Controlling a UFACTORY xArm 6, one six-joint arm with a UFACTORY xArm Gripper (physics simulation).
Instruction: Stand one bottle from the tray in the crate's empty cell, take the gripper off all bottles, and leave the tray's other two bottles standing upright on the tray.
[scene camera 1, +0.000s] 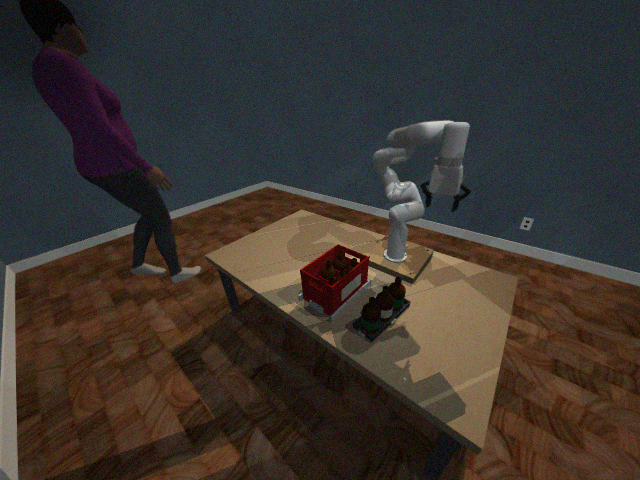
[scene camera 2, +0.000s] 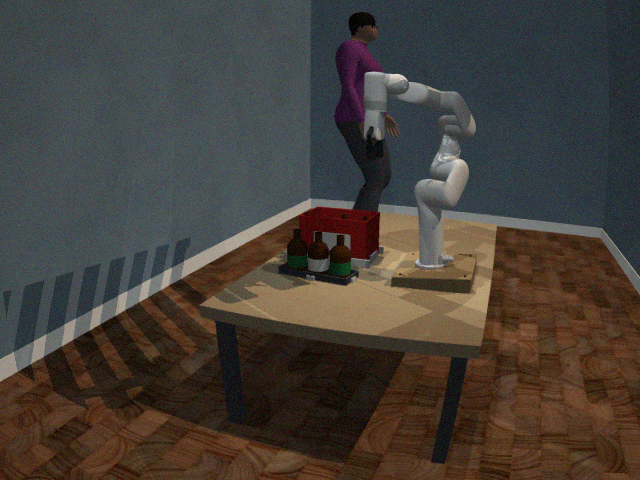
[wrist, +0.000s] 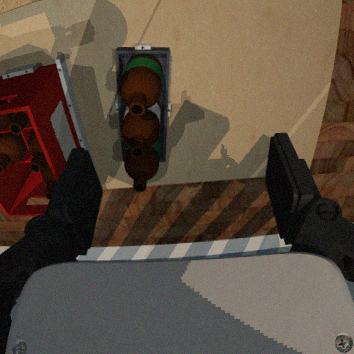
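Seen in the pictures: gripper, between the fingertips: (scene camera 1: 440, 208) (scene camera 2: 374, 158) (wrist: 179, 162); arm's base, origin of its link: (scene camera 1: 395, 255) (scene camera 2: 431, 263).
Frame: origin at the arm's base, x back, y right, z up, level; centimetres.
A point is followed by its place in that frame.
Three brown bottles stand upright in a row on the dark tray (scene camera 1: 371, 337) @(x -51.0, y -23.2, z -2.2 cm) (scene camera 2: 330, 277) @(x -29.7, y -23.9, z -2.4 cm) (wrist: 162, 51) @(x -23.8, y -22.5, z -2.0 cm): a green-labelled one (scene camera 1: 397, 292) @(x -31.2, y -20.7, z 6.3 cm) (scene camera 2: 340, 258) @(x -26.9, y -22.0, z 4.3 cm) (wrist: 141, 86) @(x -26.5, y -19.4, z 7.6 cm) nearest the arm's base, a white-labelled one (scene camera 1: 385, 302) @(x -39.7, y -20.7, z 6.6 cm) (scene camera 2: 318, 255) @(x -35.5, y -21.9, z 4.1 cm) (wrist: 141, 127) @(x -34.9, y -19.2, z 7.3 cm) in the middle, another green-labelled one (scene camera 1: 371, 315) @(x -48.7, y -20.7, z 6.2 cm) (scene camera 2: 297, 253) @(x -44.1, y -21.8, z 3.6 cm) (wrist: 142, 162) @(x -43.5, y -19.2, z 7.1 cm) at the far end. The red crate (scene camera 1: 320, 294) @(x -54.4, y 2.1, z 5.2 cm) (scene camera 2: 364, 237) @(x -27.2, y -1.6, z 6.9 cm) (wrist: 42, 90) @(x -27.3, y -1.6, z 6.6 cm) stands beside the tray and holds several brown bottles; its empty cell is hard to make out. My gripper (scene camera 1: 441, 207) @(x -14.1, y -23.7, z 39.9 cm) (scene camera 2: 375, 153) @(x -14.1, y -23.7, z 39.9 cm) (wrist: 179, 162) @(x -14.1, y -23.7, z 39.9 cm) is open and empty, high above the table, apart from all bottles.
The arm's base stands on a wooden board (scene camera 1: 418, 269) @(x -1.8, y -15.2, z -0.6 cm) (scene camera 2: 434, 281) @(x 5.8, y -14.7, z -1.2 cm) on the table (scene camera 1: 465, 330) @(x -19.9, y -46.1, z -4.5 cm) (scene camera 2: 310, 310) @(x -23.5, y -48.6, z -4.5 cm), near the crate and tray. A person in a purple top (scene camera 1: 87, 113) (scene camera 2: 354, 72) stands beyond the crate's end of the table. Low metal brackets edge the crate.
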